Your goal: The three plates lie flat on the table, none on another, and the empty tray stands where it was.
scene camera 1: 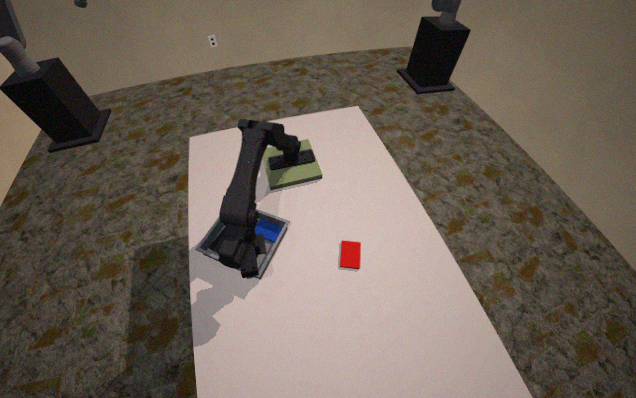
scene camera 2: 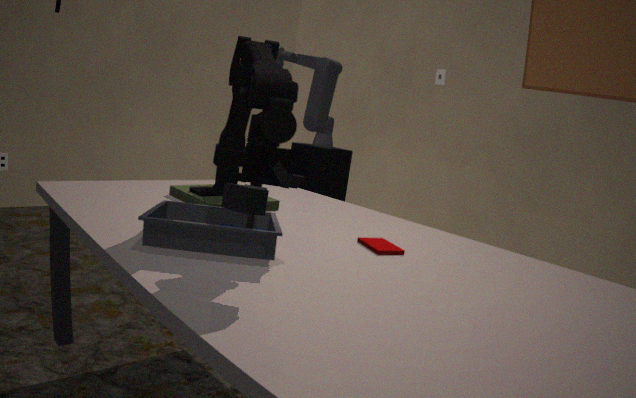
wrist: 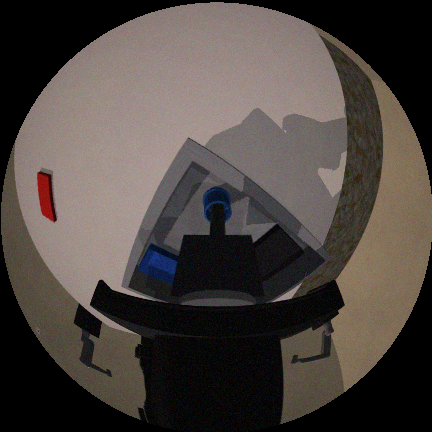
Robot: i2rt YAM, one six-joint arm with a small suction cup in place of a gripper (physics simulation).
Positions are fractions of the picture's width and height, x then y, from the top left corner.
Observation:
My suction cup (scene camera 2: 0.40, 0.50) is stuck to a grey tray (scene camera 2: 0.28, 0.57). Also in view: a blue plate (wrist: 0.36, 0.61) and a black plate (wrist: 0.64, 0.58).
The grey tray is seen too in scene camera 1 (scene camera 1: 0.41, 0.65). My suction cup is seen too in the wrist view (wrist: 0.50, 0.45). Scene camera 2 misses the black plate, which is hidden by the grey tray.

